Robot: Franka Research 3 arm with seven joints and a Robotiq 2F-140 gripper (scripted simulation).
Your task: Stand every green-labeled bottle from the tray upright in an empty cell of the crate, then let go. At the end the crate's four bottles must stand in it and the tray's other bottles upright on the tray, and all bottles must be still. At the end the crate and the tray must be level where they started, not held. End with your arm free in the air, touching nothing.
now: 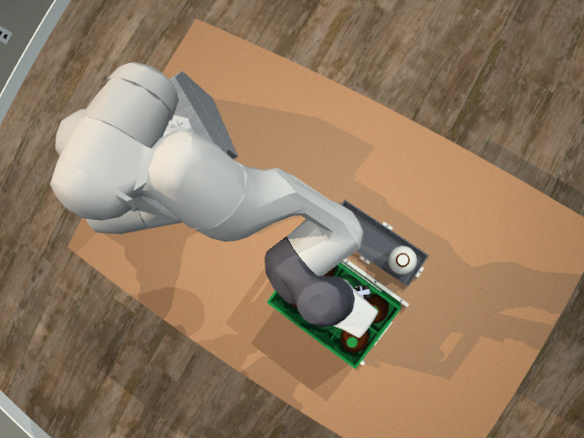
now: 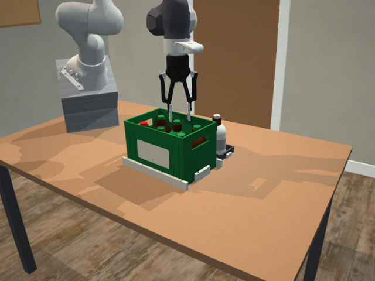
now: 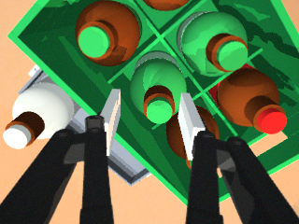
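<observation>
My hand is 2 cm past the green crate, 4 cm to the left of it and 11 cm above it. Round my hand: white-labeled bottle 9 cm ahead, 13 cm to the left, 11 cm below; grey tray 1 cm ahead, 14 cm to the left, 19 cm below.
</observation>
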